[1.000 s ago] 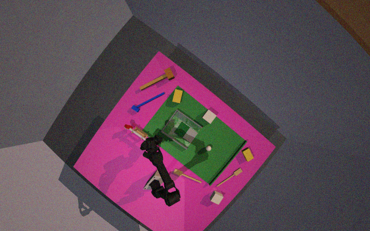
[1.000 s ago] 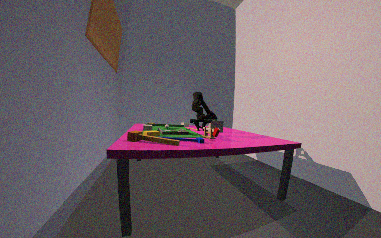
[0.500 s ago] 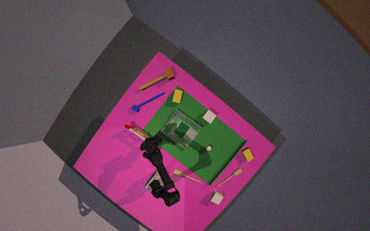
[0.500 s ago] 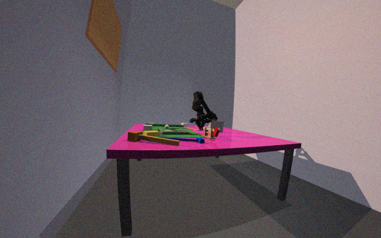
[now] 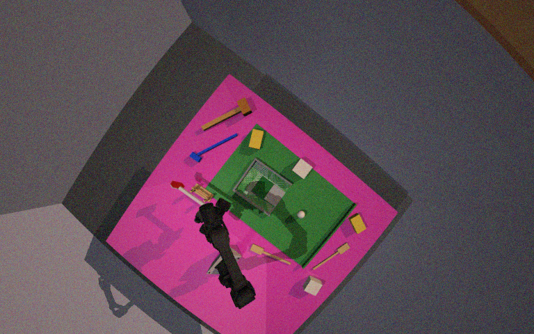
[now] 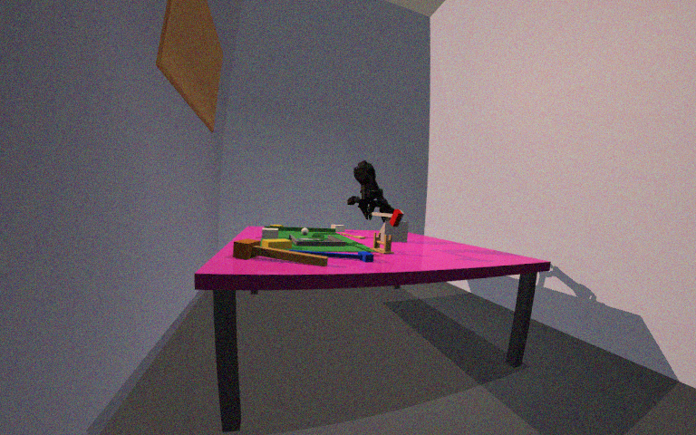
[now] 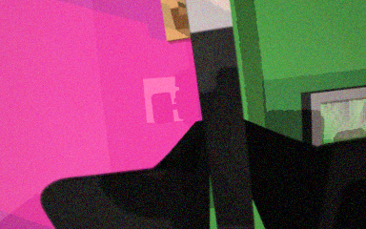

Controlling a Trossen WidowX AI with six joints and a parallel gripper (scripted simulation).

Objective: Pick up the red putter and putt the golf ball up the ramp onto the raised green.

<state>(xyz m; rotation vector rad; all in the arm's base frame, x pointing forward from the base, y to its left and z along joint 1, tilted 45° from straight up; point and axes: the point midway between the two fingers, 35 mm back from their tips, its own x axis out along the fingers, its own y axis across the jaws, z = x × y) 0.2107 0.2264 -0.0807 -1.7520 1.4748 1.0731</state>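
Right now the red putter is 110 mm to the left of my gripper tip, 30 mm above it and 20 mm behind it. Also, from my gripper tip: green mat (260 mm ahead, 210 mm to the right, 120 mm below); blue putter (260 mm to the left, 200 mm ahead, 110 mm below); wooden stand (130 mm to the left, 90 mm below, 30 mm behind).
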